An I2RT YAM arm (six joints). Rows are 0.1 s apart.
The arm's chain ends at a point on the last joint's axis. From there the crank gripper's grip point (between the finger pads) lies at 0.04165 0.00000 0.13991 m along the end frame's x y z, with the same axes.
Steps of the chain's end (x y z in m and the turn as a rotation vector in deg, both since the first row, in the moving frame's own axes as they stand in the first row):
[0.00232, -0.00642, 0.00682, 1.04, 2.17, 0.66]
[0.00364, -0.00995, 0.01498, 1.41, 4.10, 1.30]
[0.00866, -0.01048, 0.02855, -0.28, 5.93, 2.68]
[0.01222, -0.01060, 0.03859, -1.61, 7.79, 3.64]
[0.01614, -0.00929, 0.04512, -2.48, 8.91, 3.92]
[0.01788, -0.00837, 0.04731, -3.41, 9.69, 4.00]
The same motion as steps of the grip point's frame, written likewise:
[0.00760, -0.00843, 0.00512, 1.04, 2.17, 0.66]
[0.01356, -0.01230, 0.01161, 1.41, 4.10, 1.30]
[0.02282, -0.00753, 0.02349, -0.28, 5.93, 2.68]
[0.03058, -0.00352, 0.03157, -1.61, 7.79, 3.64]
[0.03698, 0.00017, 0.03680, -2.48, 8.91, 3.92]
[0.04041, 0.00341, 0.03798, -3.41, 9.69, 4.00]

